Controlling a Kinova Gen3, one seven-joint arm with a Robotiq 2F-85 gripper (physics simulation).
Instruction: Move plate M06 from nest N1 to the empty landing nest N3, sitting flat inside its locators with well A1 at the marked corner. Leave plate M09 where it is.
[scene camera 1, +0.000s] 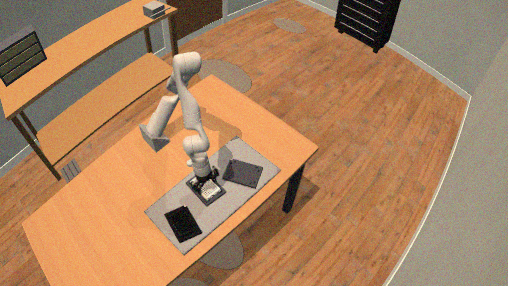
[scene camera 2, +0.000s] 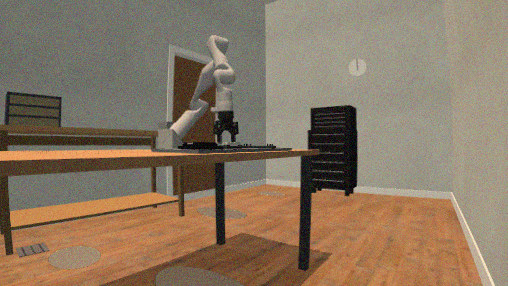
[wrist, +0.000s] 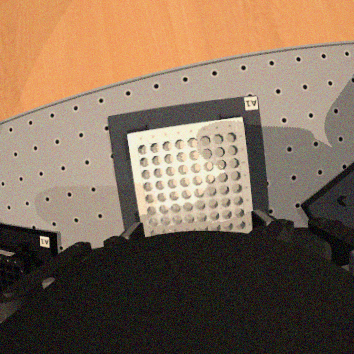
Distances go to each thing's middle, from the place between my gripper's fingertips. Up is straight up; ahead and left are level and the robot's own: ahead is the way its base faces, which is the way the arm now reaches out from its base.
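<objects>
What I see is my gripper, and it is 1 cm beyond the white well plate (wrist: 195, 176).
</objects>
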